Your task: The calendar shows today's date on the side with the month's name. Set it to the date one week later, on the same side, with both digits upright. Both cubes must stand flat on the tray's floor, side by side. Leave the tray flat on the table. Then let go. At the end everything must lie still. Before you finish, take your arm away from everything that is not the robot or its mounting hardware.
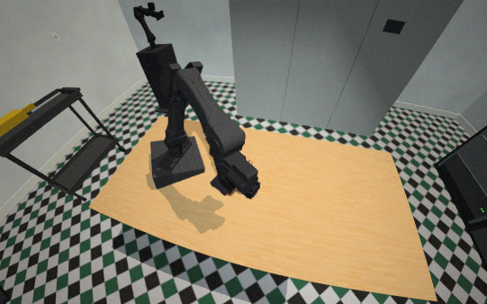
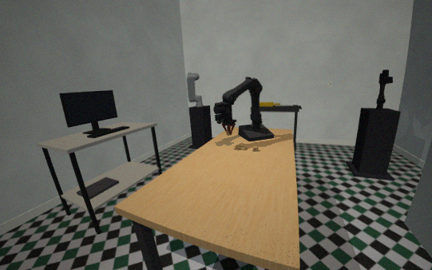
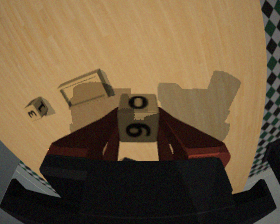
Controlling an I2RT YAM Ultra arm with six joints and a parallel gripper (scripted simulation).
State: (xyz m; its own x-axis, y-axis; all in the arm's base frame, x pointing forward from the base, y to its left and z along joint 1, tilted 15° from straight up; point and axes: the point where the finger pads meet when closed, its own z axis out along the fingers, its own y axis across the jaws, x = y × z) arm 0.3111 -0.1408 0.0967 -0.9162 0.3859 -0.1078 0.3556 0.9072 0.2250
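My gripper is now 110 mm above the wooden tray and 90 mm to the right of it. Also, from my hand: wooden cube right at my hand.
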